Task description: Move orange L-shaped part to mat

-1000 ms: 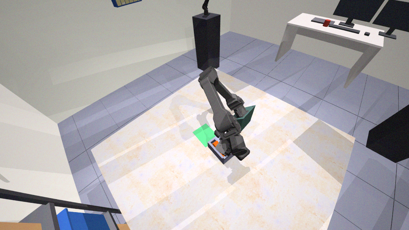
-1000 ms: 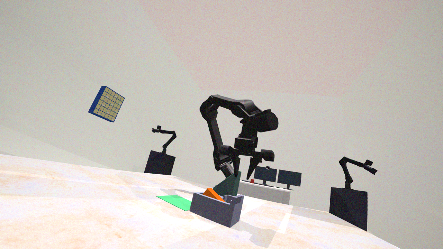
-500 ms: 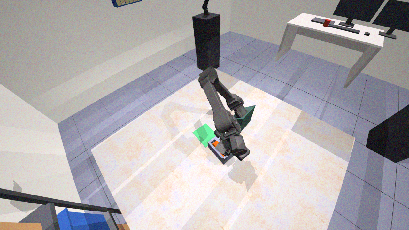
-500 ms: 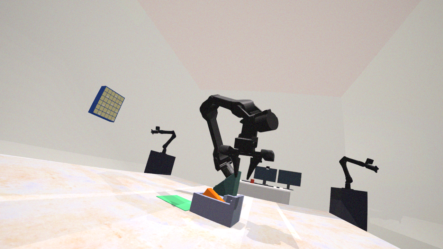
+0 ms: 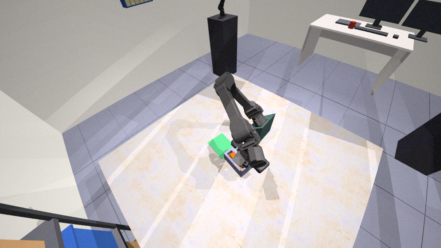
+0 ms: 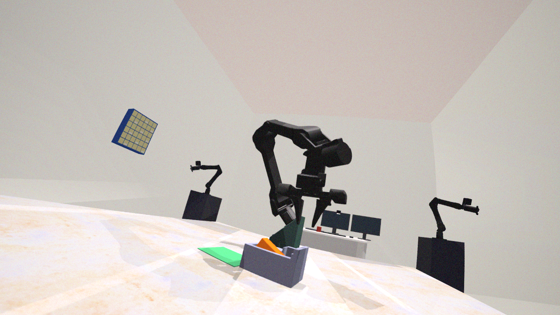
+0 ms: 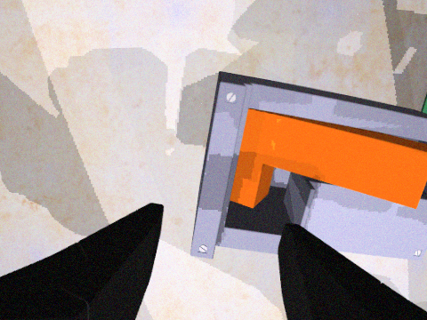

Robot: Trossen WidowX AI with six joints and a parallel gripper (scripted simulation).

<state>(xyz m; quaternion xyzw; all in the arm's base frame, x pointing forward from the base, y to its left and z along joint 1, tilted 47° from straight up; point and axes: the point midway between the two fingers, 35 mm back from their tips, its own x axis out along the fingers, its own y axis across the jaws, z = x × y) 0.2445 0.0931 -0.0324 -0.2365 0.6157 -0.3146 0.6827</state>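
The orange L-shaped part is 10 mm behind my gripper tip, 50 mm to the right of it and 100 mm below it. Round my gripper tip: green mat: 40 mm behind, 220 mm to the right, 160 mm below.
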